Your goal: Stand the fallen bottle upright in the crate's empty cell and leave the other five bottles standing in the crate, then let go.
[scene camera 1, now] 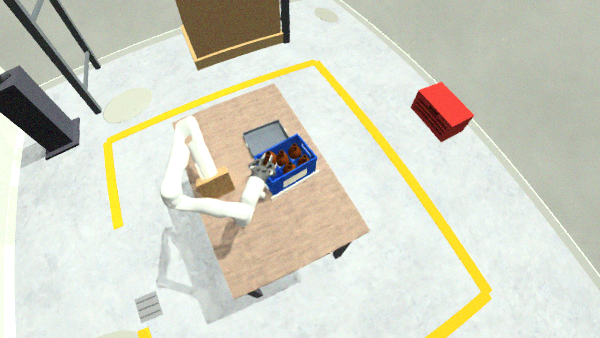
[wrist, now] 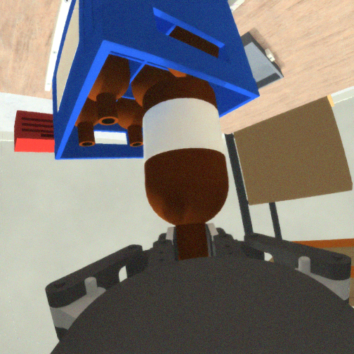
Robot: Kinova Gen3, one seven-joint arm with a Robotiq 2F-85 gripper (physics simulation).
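Seen in the pictures: gripper, fingertip midpoint: [scene camera 1: 268, 154]; arm's base, origin of the base link: [scene camera 1: 210, 175].
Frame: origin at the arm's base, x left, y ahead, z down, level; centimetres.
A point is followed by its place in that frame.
My gripper [scene camera 1: 268, 161] @[x -13.6, y 30.4, z -18.2 cm] [wrist: 191, 235] is shut on the neck of a brown bottle with a white label [wrist: 182, 125]. The bottle's base end points toward the blue crate [scene camera 1: 311, 167] @[x -18.2, y 51.7, z 3.0 cm] [wrist: 125, 25] and overlaps its opening in the wrist view; whether it is inside a cell cannot be told. In the scene view the gripper is at the crate's left end and partly hides the bottle. Brown bottles stand in the crate, among them one at the right [scene camera 1: 294, 150] @[x -6.2, y 47.4, z -0.4 cm], one near the middle [scene camera 1: 282, 158] @[x -7.5, y 39.5, z 0.4 cm] and one near a corner [wrist: 112, 80]. The held bottle hides part of the cells.
A grey shallow tray [scene camera 1: 265, 137] @[x 18.3, y 39.3, z 12.5 cm] [wrist: 257, 57] lies on the wooden table [scene camera 1: 300, 230] @[x -44.3, y 31.9, z 13.0 cm] right behind the crate. A tan block [scene camera 1: 215, 184] @[x -7.4, y 1.2, z -1.7 cm] is by the arm's base. A red box [scene camera 1: 442, 110] [wrist: 34, 131] and a large brown panel [scene camera 1: 232, 25] [wrist: 295, 150] stand beyond the table.
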